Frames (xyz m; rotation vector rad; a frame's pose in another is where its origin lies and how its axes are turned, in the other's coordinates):
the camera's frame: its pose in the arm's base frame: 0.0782 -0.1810 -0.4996 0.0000 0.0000 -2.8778
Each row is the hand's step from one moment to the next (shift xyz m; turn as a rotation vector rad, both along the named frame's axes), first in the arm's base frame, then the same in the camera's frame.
Working: the arm's base frame: its pose in the camera's frame: 0.0283 -0.1951 0.4996 0.0000 0.0000 2.8778

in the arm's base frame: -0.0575 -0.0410 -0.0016 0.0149 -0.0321 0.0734
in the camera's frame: 0.0662 0.0246 -0.0016 -0.0060 0.0349 0.0734
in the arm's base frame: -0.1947 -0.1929 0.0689 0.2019 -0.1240 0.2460
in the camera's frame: 0.2383 0.1355 0.0689 -0.1626 0.1724 0.2460
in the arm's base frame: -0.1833 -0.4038 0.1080 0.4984 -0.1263 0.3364
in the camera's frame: 0.2822 0.3420 0.1080 -0.4482 0.2519 0.3364
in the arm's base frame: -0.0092 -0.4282 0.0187 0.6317 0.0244 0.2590
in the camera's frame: 0.1205 0.4110 0.0187 -0.6162 0.1412 0.2590
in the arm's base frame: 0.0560 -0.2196 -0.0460 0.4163 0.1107 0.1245
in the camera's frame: 0.0032 0.2266 -0.0460 -0.4308 0.0017 0.1245
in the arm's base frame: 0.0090 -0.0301 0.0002 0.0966 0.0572 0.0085
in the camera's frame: -0.0008 0.0314 0.0002 -0.1082 -0.0300 0.0085
